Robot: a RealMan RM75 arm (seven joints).
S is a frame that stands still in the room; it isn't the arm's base.
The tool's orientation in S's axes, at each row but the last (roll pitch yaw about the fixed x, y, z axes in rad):
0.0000, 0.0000, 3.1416
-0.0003, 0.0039, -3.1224
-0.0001, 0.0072, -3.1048
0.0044, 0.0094, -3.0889
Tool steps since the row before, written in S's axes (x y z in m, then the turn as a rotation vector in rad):
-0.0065, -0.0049, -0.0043, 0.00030, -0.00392, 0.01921
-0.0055, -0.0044, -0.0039, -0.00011, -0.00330, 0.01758
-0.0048, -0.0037, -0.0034, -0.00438, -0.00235, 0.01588
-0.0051, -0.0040, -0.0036, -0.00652, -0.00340, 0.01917
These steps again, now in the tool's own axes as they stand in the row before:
0.0065, 0.0049, -0.0043, -0.00030, 0.00392, 0.01921
0.0056, 0.0043, -0.0039, 0.00010, 0.00329, 0.01758
0.0050, 0.0035, -0.0034, 0.00435, 0.00219, 0.01591
0.0053, 0.0037, -0.0036, 0.00651, 0.00314, 0.01922

